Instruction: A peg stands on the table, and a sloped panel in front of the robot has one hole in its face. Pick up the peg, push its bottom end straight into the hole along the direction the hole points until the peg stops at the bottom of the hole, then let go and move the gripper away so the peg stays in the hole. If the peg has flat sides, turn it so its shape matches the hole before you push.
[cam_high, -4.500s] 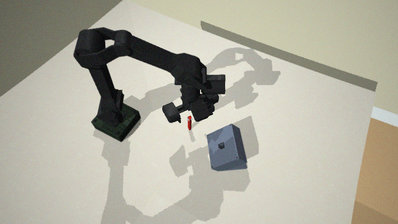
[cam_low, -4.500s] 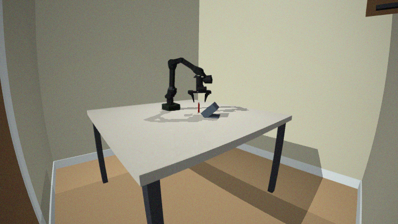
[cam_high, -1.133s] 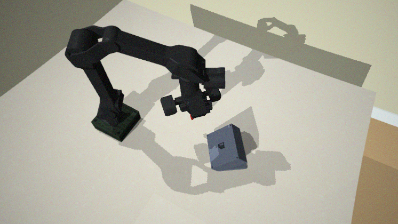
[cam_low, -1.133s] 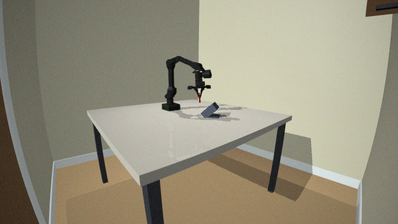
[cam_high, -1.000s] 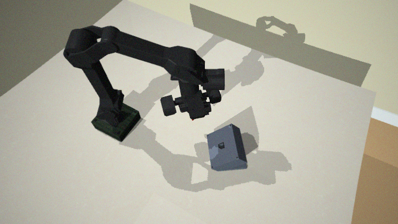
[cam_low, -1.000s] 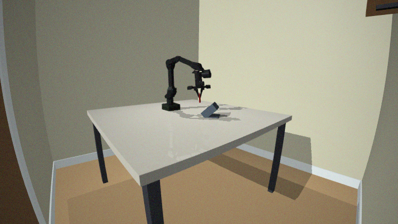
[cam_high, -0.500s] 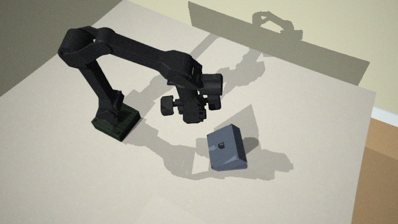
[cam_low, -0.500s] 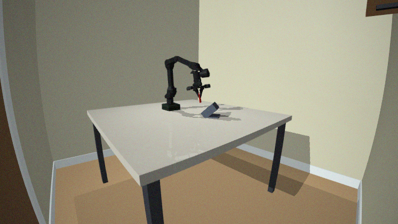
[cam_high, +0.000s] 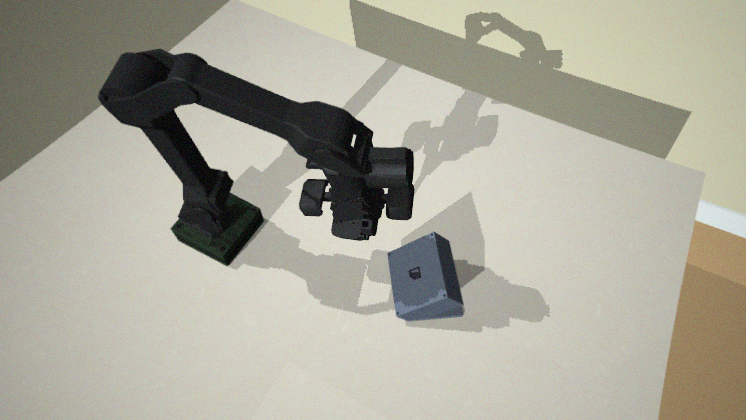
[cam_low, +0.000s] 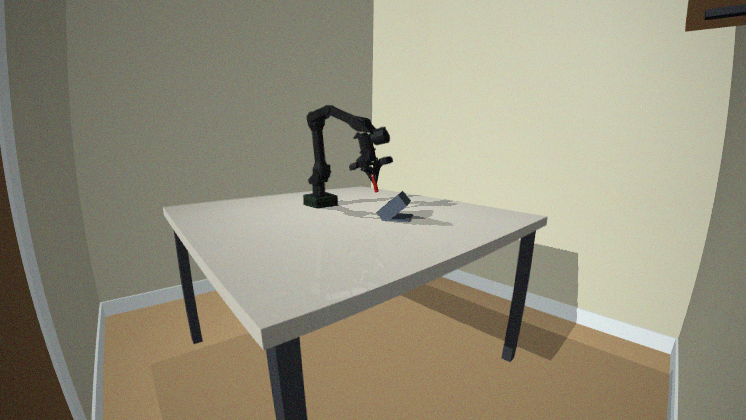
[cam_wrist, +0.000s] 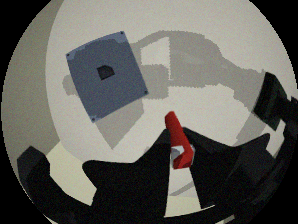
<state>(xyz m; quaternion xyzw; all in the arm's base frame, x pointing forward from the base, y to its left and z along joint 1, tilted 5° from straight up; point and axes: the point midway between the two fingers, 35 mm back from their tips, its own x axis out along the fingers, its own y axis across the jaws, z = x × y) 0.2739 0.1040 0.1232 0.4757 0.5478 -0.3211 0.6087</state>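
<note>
My gripper tip is now 130 mm short of the sloped panel, 10 mm to the left of it and 80 mm above it. Also, from my gripper tip: red peg: 20 mm above.
</note>
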